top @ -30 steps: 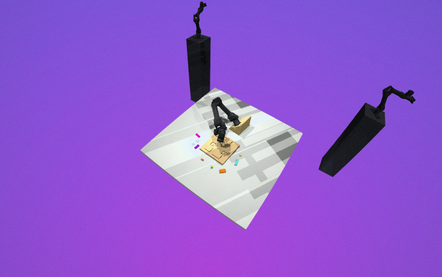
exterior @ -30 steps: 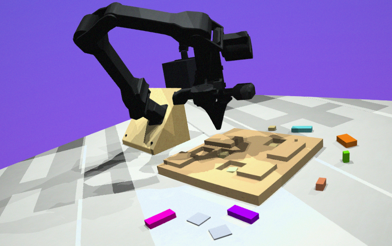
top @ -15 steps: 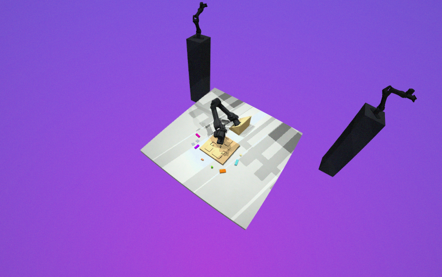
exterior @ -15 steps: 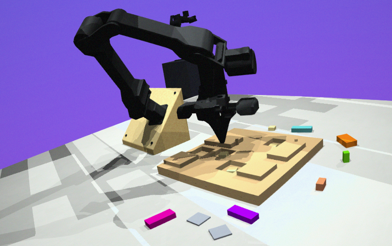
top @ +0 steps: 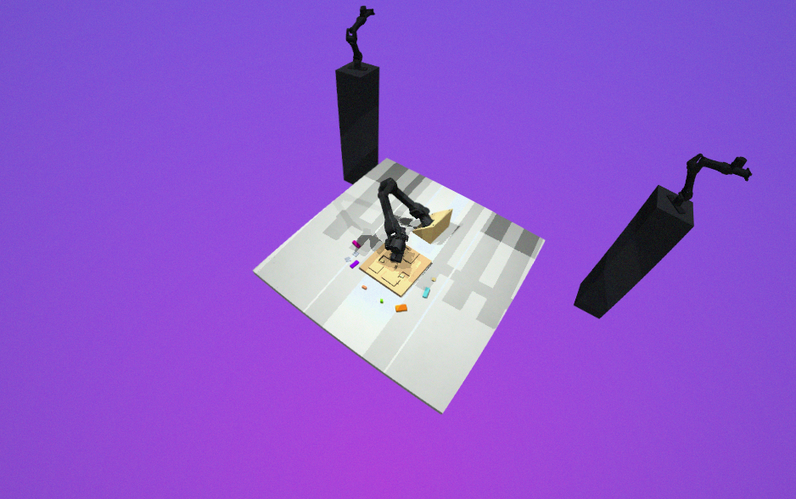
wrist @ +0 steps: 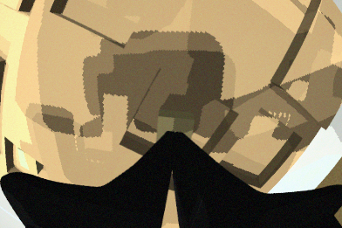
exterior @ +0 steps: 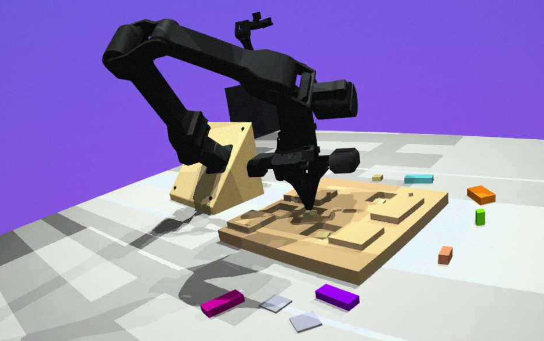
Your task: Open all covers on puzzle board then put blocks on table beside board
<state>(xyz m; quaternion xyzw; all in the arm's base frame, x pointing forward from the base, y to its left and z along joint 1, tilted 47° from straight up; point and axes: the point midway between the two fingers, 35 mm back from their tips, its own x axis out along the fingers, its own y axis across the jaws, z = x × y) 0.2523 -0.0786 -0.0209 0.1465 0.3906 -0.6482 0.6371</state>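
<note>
My gripper tip is 40 mm short of the tan puzzle board, 10 mm to the left of it and 10 mm above it. Round my gripper tip: cyan piece 110 mm ahead, 250 mm to the left, 20 mm below; magenta piece 50 mm ahead, 270 mm to the right, 20 mm below; purple piece 180 mm ahead, 190 mm to the right, 20 mm below.
</note>
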